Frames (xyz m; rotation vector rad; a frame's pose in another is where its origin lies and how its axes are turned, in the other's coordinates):
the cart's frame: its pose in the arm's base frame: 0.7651 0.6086 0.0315 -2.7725 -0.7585 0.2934
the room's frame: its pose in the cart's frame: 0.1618 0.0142 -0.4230 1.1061 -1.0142 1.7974
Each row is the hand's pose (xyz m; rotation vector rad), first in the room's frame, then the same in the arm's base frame.
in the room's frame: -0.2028 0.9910 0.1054 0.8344 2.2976 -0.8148
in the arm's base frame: 0.2046 0.5435 1.0168 2.2307 -1.3757 1.4545
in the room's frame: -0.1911 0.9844 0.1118 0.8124 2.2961 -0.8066
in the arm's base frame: 0.2041 0.5491 1.0030 2.2381 -1.3719 1.4289
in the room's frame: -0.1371 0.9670 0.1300 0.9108 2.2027 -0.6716
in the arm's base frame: 0.1927 0.5614 0.9458 2.1684 -1.5866 1.3731
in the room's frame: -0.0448 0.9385 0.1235 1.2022 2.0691 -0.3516
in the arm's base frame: 0.1814 0.5457 0.8509 1.8331 -1.9973 1.3696
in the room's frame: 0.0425 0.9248 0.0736 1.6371 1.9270 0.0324
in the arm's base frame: 0.1698 0.4859 0.7697 1.2365 -2.3451 1.5010
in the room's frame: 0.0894 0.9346 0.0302 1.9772 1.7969 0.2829
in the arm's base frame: 0.1526 0.4344 0.7346 0.7489 -2.4791 1.6429
